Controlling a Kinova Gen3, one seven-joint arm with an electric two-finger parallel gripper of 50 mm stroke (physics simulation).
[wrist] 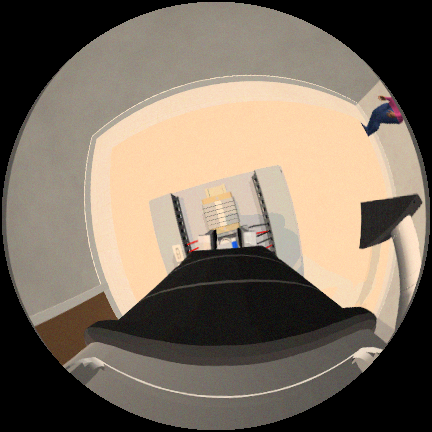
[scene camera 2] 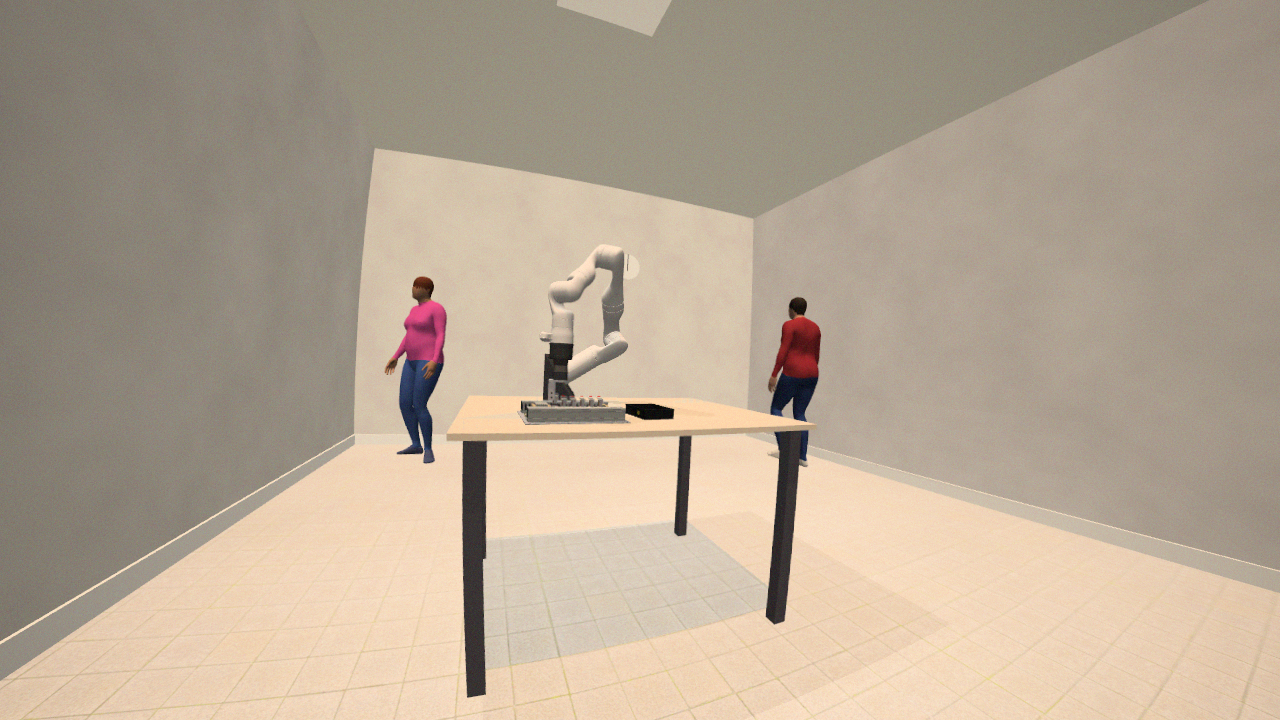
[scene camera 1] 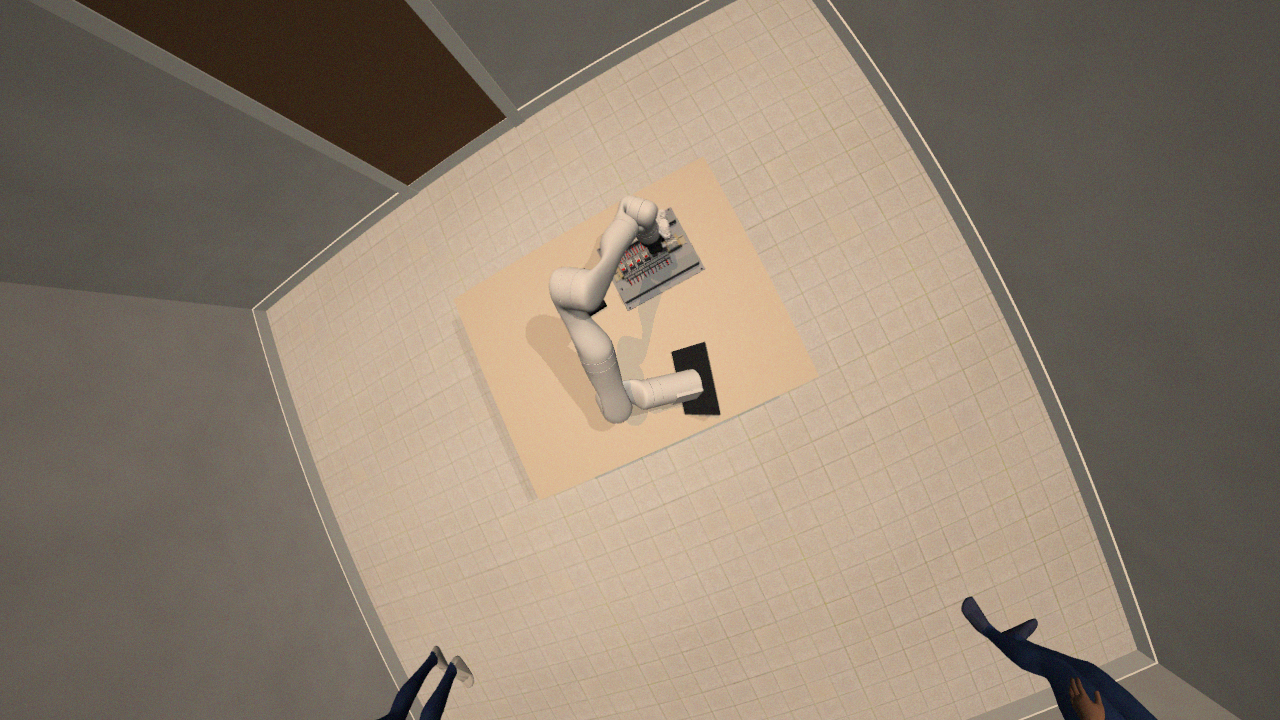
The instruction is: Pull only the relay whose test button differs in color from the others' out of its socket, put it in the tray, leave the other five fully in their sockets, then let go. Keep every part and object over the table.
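Frame: origin at the arm's base, x down, y right, z back, level; centimetres.
Where they show: gripper, fingertip midpoint: [wrist: 226,236] [scene camera 2: 551,399] [scene camera 1: 663,245]; arm's base, origin of the base link: [wrist: 399,224] [scene camera 1: 694,382].
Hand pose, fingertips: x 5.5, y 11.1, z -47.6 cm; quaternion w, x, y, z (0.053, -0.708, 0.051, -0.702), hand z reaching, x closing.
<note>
Things, the pixels of their top centre, and the offset from my fingertips. "spot": a spot on its surface instead. Level surfaces: height alone.
- relay with a blue test button, middle of its top: [wrist: 227,246] dx -2.2, dy -1.0, dz -0.1 cm
- black tray, surface spot: [scene camera 2: 648,412] spot: dx +3.2, dy -30.8, dz -7.4 cm
- beige terminal block, middle of its top: [wrist: 219,210] dx +1.1, dy +3.6, dz -0.2 cm
- table, its level: dx +5.8 cm
My gripper [scene camera 1: 656,246] [scene camera 2: 561,394] [wrist: 226,236] points down at the relay row and is shut on a relay with a blue test button [wrist: 234,244]. Pale socket parts show beside both fingers in the wrist view. How far this relay is raised in its socket, I cannot tell. Other relays with red buttons [scene camera 1: 634,262] [scene camera 2: 588,401] stand in a row on the grey panel [scene camera 1: 686,256] [scene camera 2: 572,414] [wrist: 288,210]; in the wrist view my gripper's body hides them. The black tray [scene camera 2: 648,412] is beside the panel; in scene camera 1 the arm covers most of the tray [scene camera 1: 597,307].
A beige terminal block [wrist: 220,212] stands near the held relay, between slotted ducts [wrist: 262,202]. Red and black wires run beside the sockets. The arm's black base plate [scene camera 1: 708,380] [wrist: 387,220] is on the table [scene camera 1: 760,331] [scene camera 2: 716,416]. Two people stand away from the table.
</note>
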